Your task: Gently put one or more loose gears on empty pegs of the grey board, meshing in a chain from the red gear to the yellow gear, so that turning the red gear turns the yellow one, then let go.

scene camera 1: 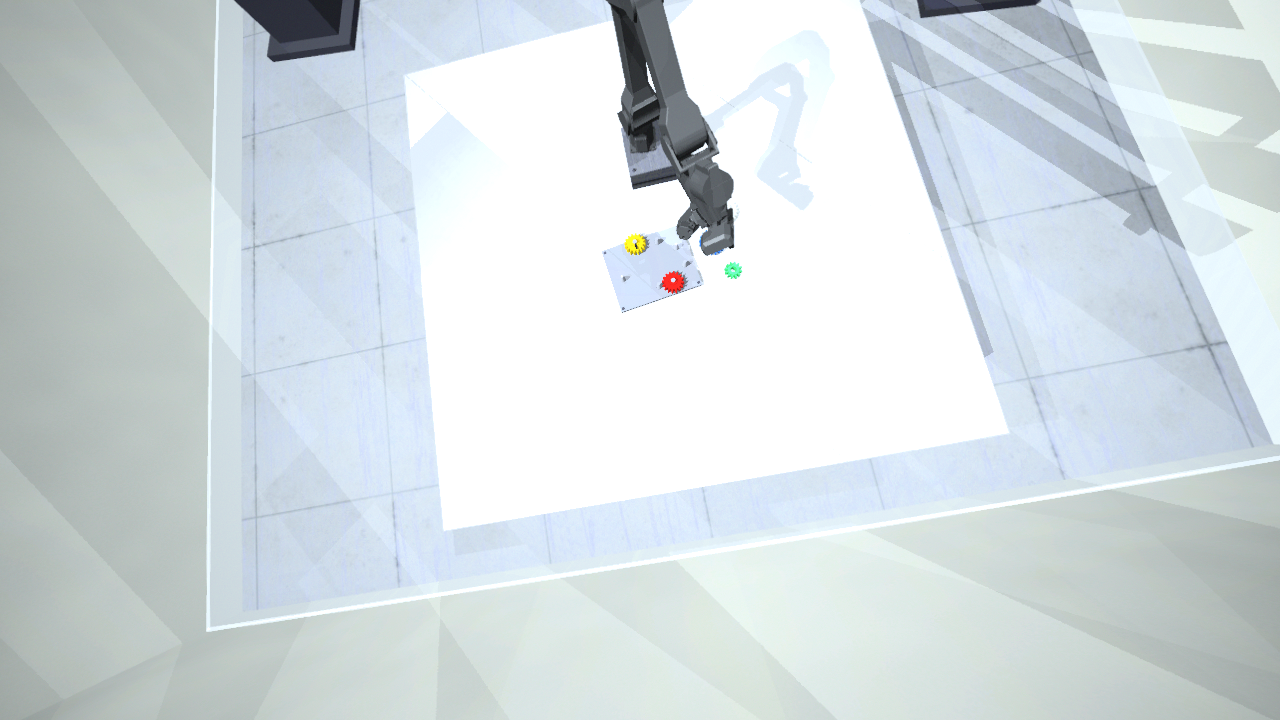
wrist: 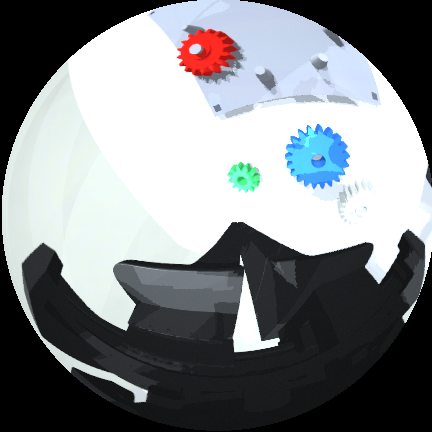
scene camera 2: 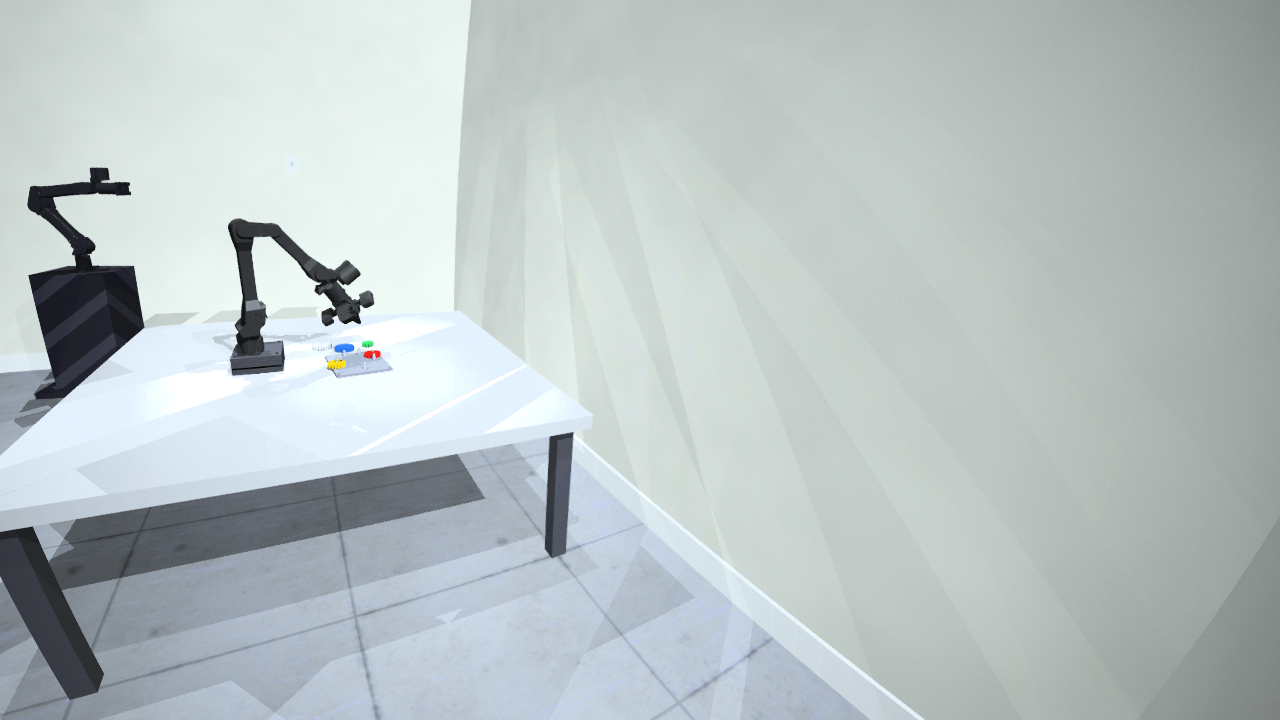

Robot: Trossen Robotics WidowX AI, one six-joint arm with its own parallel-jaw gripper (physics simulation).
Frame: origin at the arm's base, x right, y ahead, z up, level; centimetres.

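Seen in the pictures: gripper, between the fingertips: (scene camera 1: 732, 247) (wrist: 236, 227) (scene camera 2: 360, 323); arm's base, origin of its link: (scene camera 1: 642, 140) (scene camera 2: 251, 351).
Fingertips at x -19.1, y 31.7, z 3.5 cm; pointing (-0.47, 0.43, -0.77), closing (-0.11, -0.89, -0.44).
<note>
Pixels of each thing's top centre, then the offset from my fingertips to it. Level surfaces: height alone.
- grey board, centre of its top: (scene camera 1: 649, 261) (scene camera 2: 355, 355) dx +18.7, dy -0.7, dz -6.0 cm
- red gear, centre of its top: (wrist: 198, 49) (scene camera 1: 673, 280) (scene camera 2: 372, 351) dx +13.3, dy +4.3, dz -6.6 cm
- yellow gear, centre of its top: (scene camera 1: 634, 242) (scene camera 2: 336, 361) dx +22.2, dy -6.3, dz -6.5 cm
- small green gear, centre of its top: (wrist: 241, 180) (scene camera 1: 733, 269) (scene camera 2: 367, 341) dx -1.4, dy +2.1, dz -7.4 cm
- larger blue gear, centre of its top: (wrist: 317, 160) (scene camera 2: 344, 346) dx +3.0, dy -5.6, dz -7.4 cm
- white gear, centre of its top: (wrist: 362, 209) (scene camera 1: 726, 209) (scene camera 2: 321, 343) dx -0.8, dy -13.6, dz -7.4 cm
- white table, height of its surface: dz -9.1 cm
The grey board (scene camera 1: 646, 284) (scene camera 2: 362, 370) (wrist: 290, 35) lies on the table with several upright pegs. The red gear (scene camera 1: 673, 282) (scene camera 2: 372, 354) (wrist: 205, 53) sits on a peg near one edge. The yellow gear (scene camera 1: 635, 244) (scene camera 2: 336, 365) sits on another peg. A small green gear (scene camera 1: 733, 270) (scene camera 2: 367, 343) (wrist: 244, 177), a larger blue gear (scene camera 2: 344, 348) (wrist: 317, 156) and a white gear (scene camera 2: 321, 347) (wrist: 355, 202) lie loose beside the board. The arm mostly hides the blue gear in scene camera 1. My gripper (wrist: 236, 227) is shut and empty, above the table near the loose gears.
The arm's base (scene camera 1: 651, 169) (scene camera 2: 257, 359) stands on the white table (scene camera 1: 537, 402) (scene camera 2: 295, 429) behind the board. A second arm (scene camera 2: 58, 223) stands on a dark pedestal (scene camera 2: 89, 322) beyond the table. A wall (scene camera 2: 850, 313) rises to the right.
</note>
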